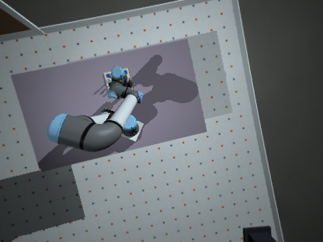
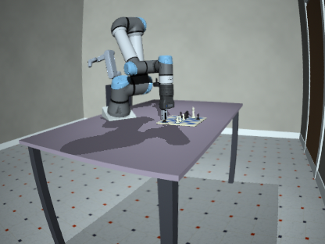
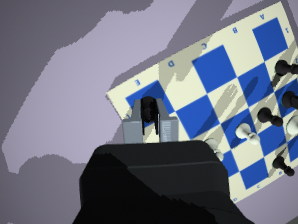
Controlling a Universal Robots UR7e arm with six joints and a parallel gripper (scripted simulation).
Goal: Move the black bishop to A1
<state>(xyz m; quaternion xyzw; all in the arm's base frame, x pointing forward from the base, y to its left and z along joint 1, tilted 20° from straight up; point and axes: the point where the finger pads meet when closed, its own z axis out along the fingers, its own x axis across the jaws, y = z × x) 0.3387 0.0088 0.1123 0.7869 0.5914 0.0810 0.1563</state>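
My hand is 90 mm to the right of the chessboard, 60 mm short of it and 30 mm above it. Round my hand: tall white piece 170 mm to the left, 90 mm ahead.
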